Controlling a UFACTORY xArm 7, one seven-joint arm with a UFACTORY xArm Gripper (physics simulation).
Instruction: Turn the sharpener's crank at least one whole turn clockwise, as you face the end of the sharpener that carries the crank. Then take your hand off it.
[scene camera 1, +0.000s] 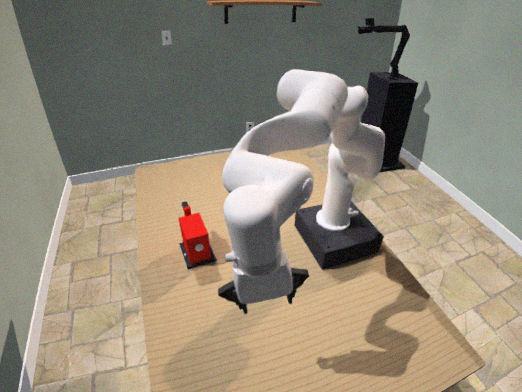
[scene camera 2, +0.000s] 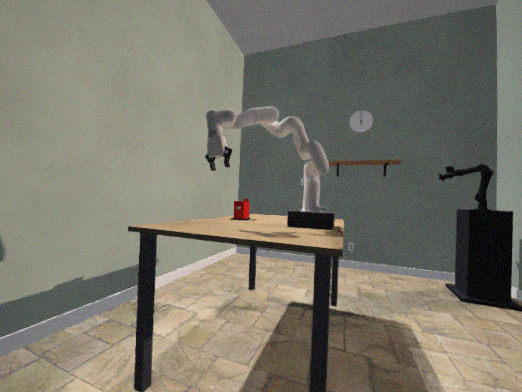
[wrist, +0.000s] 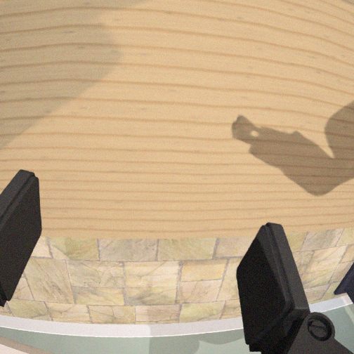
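Seen in the pictures: gripper, between the fingertips: (scene camera 1: 267, 302) (scene camera 2: 220, 168); arm's base, origin of its link: (scene camera 1: 333, 220) (scene camera 2: 310, 212).
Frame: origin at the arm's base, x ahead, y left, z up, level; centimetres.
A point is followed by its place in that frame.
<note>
The red sharpener (scene camera 1: 194, 234) @[x 50.2, y 0.2, z 4.7 cm] (scene camera 2: 241, 210) @[x 47.4, y 1.2, z -1.5 cm] stands upright on its black base plate on the table, with a round light disc on the side that faces scene camera 1. The crank (scene camera 1: 186, 209) @[x 51.6, y -10.9, z 6.6 cm], a red arm with a black knob, sticks up at its far end, at the top. My gripper (scene camera 1: 267, 306) @[x 37.9, y 41.5, z 21.2 cm] (scene camera 2: 220, 167) @[x 37.9, y 41.5, z 21.2 cm] (wrist: 145, 227) is open and empty. It hangs high above the table, well apart from the sharpener, on the near side of it in the scene camera 1 view. The sharpener does not show in the wrist view.
The wooden table (scene camera 1: 200, 320) @[x 52.7, y 24.3, z -8.1 cm] (scene camera 2: 200, 232) @[x 30.6, y 63.3, z -8.1 cm] (wrist: 150, 150) carries the arm's black base block (scene camera 1: 340, 245) @[x 3.3, y 12.9, z 0.3 cm] (scene camera 2: 311, 219) @[x -3.6, y 13.9, z -3.4 cm], to the right of the sharpener. A black pedestal (scene camera 1: 392, 117) (scene camera 2: 484, 255) with a small black arm stands off the table. A shelf (scene camera 1: 265, 3) (scene camera 2: 367, 162) is on the wall.
</note>
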